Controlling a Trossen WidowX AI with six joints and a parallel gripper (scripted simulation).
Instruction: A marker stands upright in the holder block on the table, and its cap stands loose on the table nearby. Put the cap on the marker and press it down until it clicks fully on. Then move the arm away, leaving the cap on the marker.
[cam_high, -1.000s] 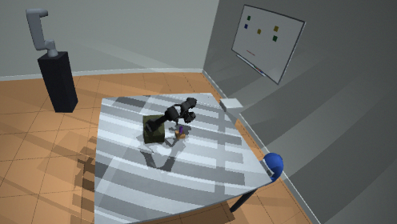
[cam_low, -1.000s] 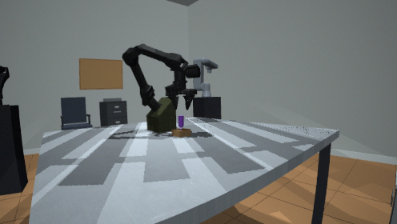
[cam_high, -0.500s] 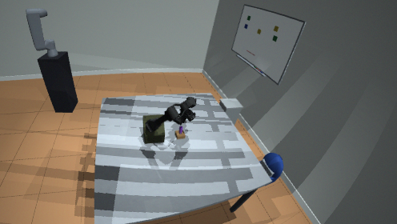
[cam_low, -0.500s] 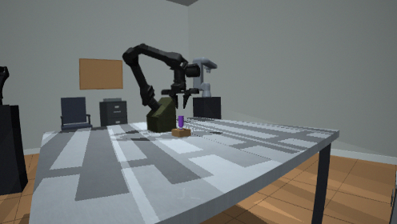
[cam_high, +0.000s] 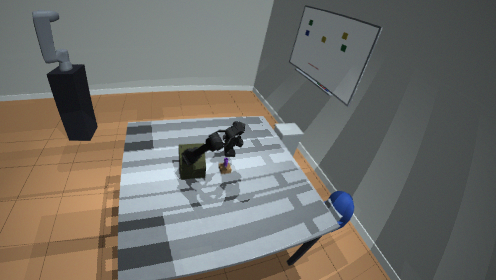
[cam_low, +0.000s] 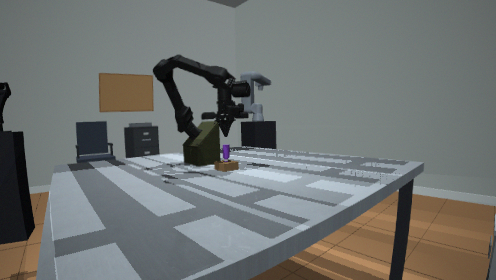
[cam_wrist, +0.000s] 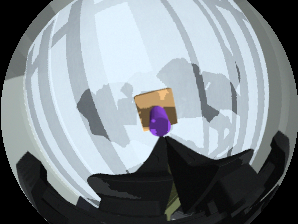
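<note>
Right now my gripper tip is 60 mm above the purple cap. The rest, counted from my gripper tip: tan holder block 120 mm below.
</note>
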